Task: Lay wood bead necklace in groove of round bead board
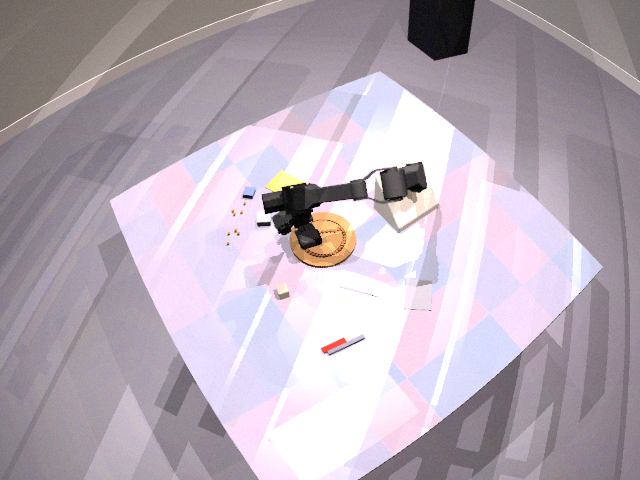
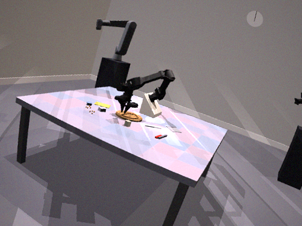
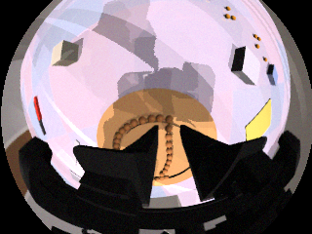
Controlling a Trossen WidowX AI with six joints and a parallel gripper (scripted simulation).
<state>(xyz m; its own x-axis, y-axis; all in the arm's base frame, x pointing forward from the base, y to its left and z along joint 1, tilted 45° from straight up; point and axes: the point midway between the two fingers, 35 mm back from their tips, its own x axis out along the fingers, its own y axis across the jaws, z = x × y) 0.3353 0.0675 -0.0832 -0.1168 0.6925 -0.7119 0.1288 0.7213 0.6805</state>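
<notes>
My gripper tip is 50 mm past the round bead board, 20 mm to the right of it and 20 mm above it. Also, from my gripper tip: cream cube: 140 mm to the left, 130 mm ahead, 10 mm below; white block: 140 mm to the right, 70 mm ahead, 20 mm below; thin rod: 230 mm to the left, 60 mm behind, 30 mm below.
</notes>
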